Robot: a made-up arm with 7 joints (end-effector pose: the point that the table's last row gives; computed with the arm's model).
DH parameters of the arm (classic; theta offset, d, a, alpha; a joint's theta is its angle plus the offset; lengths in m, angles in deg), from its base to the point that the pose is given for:
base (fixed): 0 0 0 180
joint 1: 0 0.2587 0.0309 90
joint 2: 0 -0.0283 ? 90
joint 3: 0 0.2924 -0.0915 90
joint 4: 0 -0.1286 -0.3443 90
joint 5: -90 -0.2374 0.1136 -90
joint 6: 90 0.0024 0.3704 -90
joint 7: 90 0.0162 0.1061 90
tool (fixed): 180 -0.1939 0 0
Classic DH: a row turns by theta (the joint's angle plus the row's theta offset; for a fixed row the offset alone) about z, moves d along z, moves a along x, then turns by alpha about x.
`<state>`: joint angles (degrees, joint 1 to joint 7).
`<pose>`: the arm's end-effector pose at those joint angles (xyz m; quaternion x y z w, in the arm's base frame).
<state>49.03 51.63 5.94 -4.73 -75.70 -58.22 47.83</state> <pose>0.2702 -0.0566 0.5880 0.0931 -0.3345 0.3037 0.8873</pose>
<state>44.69 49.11 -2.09 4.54 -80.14 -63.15 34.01</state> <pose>0.1866 0.0815 0.5537 -0.0787 -0.2560 0.3613 0.8932</pose>
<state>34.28 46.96 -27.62 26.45 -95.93 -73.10 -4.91</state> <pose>0.0405 0.3546 0.3807 -0.4853 0.0028 0.3613 0.7962</pose>
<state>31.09 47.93 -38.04 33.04 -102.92 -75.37 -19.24</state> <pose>0.0213 0.4246 0.3133 -0.5927 0.1016 0.3302 0.7276</pose>
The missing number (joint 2, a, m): 0.0997
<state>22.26 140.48 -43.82 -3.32 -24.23 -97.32 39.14</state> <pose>0.5674 0.4097 -0.6921 0.0216 0.6110 0.6552 0.4439</pose>
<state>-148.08 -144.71 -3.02 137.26 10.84 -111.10 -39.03</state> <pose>-0.1680 -0.4956 0.0147 0.7008 0.6308 -0.2907 0.1628</pose>
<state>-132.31 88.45 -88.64 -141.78 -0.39 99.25 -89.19</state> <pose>-0.0270 0.7013 -0.1306 0.5649 0.4199 -0.5126 0.4918</pose>
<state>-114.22 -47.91 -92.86 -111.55 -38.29 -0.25 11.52</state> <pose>0.5317 -0.0109 0.3040 0.3904 0.6936 0.5031 0.3367</pose>
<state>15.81 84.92 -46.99 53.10 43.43 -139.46 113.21</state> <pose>0.4100 0.0505 -0.4696 -0.4802 0.4475 0.6405 0.3987</pose>
